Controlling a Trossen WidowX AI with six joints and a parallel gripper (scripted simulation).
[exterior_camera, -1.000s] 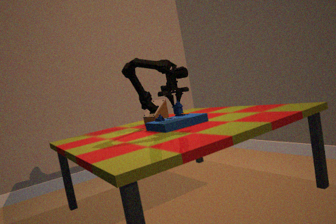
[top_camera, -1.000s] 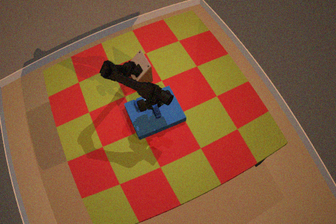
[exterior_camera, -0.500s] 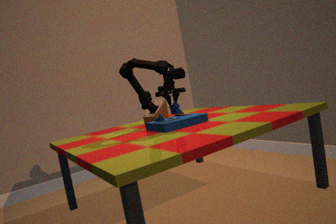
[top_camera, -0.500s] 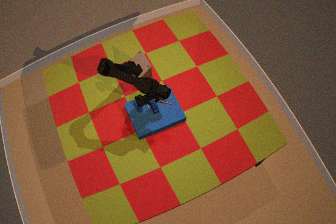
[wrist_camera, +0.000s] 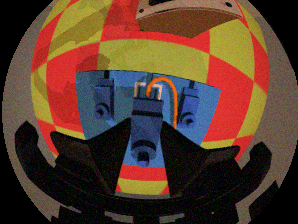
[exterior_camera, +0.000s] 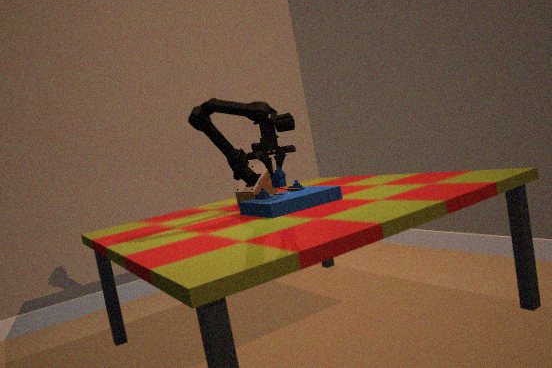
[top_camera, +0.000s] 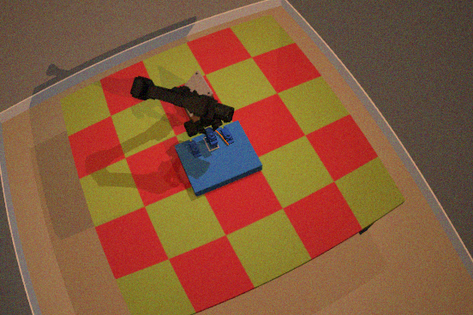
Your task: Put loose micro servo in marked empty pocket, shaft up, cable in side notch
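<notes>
My gripper tip is 110 mm short of the blue deck, 100 mm above it and 10 mm to the left of it.
</notes>
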